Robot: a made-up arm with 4 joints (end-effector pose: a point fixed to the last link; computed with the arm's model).
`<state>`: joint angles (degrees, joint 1 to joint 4).
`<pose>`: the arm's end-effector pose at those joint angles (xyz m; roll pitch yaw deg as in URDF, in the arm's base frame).
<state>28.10 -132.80 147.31 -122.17</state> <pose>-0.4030 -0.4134 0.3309 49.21 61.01 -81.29</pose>
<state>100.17 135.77 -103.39 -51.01</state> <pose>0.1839 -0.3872 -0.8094 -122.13 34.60 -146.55</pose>
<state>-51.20 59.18 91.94 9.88</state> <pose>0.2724 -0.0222 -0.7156 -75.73 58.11 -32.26</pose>
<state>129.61 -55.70 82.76 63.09</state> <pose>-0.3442 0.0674 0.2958 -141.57 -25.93 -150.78</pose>
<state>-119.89 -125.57 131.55 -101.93</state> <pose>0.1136 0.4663 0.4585 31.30 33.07 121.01</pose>
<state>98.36 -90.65 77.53 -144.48</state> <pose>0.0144 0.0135 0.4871 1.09 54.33 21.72</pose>
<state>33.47 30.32 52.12 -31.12</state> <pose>0.3516 0.4985 -0.4428 -74.20 44.92 -1.71</pose>
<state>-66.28 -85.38 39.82 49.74</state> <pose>0.1884 0.2670 0.4578 -175.91 -43.74 71.16</pose>
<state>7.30 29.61 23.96 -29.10</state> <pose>0.5917 0.3074 -0.3362 -37.88 54.90 -12.79</pose>
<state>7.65 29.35 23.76 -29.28</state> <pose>0.5913 0.3109 -0.3327 -37.59 54.85 -12.37</pose>
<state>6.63 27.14 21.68 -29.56</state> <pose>0.6085 0.2996 -0.2991 -33.63 53.59 -11.25</pose>
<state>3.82 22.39 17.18 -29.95</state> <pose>0.6425 0.2656 -0.2248 -25.40 50.45 -9.57</pose>
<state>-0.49 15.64 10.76 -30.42</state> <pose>0.6753 0.2071 -0.1167 -14.82 45.36 -8.22</pose>
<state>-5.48 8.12 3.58 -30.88</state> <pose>0.6877 0.1346 0.0044 -4.56 38.93 -7.84</pose>
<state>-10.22 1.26 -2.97 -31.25</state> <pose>0.6759 0.0663 0.1126 3.52 32.46 -8.39</pose>
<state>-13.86 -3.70 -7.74 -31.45</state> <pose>0.6538 0.0171 0.1882 8.71 27.44 -9.32</pose>
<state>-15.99 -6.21 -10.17 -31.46</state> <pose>0.6383 -0.0094 0.2254 11.14 24.73 -10.17</pose>
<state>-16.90 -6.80 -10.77 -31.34</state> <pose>0.6339 -0.0201 0.2344 11.72 23.97 -10.79</pose>
